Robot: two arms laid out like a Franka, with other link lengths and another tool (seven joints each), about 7 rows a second.
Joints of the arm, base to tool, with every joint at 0 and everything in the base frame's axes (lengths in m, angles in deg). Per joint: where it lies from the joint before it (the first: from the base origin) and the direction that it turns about. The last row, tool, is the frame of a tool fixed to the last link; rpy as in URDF.
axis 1: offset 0 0 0.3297 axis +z
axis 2: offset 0 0 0 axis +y
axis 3: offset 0 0 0.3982 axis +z
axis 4: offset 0.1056 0 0 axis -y
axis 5: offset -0.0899 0 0.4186 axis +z
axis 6: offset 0 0 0 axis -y
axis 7: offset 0.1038 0 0 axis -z
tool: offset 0.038 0.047 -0.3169 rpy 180 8.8 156.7
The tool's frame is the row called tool.
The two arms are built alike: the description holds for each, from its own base.
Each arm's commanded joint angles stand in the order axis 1, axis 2, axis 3, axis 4, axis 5, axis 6, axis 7.
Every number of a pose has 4 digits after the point. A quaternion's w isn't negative.
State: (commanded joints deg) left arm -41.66 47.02 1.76 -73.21 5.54 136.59 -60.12; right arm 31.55 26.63 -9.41 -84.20 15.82 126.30 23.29
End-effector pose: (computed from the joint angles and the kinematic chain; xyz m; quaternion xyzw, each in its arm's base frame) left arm 0.7657 -0.5529 0.1171 0.0589 0.9729 -0.0550 0.2167; right arm 0.8340 0.4333 0.3228 0.2701 0.9442 0.1284 0.1377
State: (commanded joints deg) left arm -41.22 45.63 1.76 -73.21 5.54 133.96 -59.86; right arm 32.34 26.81 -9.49 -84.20 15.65 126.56 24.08
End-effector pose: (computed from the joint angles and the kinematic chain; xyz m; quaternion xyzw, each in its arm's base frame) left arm 0.7649 -0.5410 0.1324 0.0563 0.9751 -0.0467 0.2093; right arm 0.8303 0.4429 0.3207 0.2703 0.9443 0.1280 0.1376
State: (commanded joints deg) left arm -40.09 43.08 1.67 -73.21 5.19 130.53 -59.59; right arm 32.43 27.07 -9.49 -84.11 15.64 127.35 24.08
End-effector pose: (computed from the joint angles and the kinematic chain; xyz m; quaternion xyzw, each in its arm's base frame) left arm 0.7681 -0.5207 0.1637 0.0454 0.9773 -0.0413 0.2027; right arm 0.8337 0.4450 0.3208 0.2701 0.9433 0.1305 0.1423
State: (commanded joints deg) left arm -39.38 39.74 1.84 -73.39 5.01 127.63 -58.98; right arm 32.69 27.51 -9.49 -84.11 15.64 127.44 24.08
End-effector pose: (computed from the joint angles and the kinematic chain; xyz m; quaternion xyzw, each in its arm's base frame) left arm 0.7709 -0.5044 0.2077 0.0402 0.9771 -0.0404 0.2051; right arm 0.8320 0.4488 0.3139 0.2681 0.9444 0.1284 0.1402
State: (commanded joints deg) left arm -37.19 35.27 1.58 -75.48 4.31 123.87 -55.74; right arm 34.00 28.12 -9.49 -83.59 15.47 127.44 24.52
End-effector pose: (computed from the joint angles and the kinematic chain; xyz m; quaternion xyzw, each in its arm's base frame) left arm 0.7709 -0.4652 0.2465 0.0457 0.9795 -0.0335 0.1933; right arm 0.8242 0.4685 0.3097 0.2598 0.9470 0.1280 0.1387
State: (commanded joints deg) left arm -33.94 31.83 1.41 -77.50 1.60 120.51 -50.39; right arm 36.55 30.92 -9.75 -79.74 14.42 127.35 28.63
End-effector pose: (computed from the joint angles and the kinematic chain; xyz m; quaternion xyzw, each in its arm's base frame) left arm 0.7732 -0.4183 0.2681 0.0529 0.9834 -0.0362 0.1699; right arm 0.8241 0.5083 0.3067 0.2663 0.9445 0.1276 0.1442
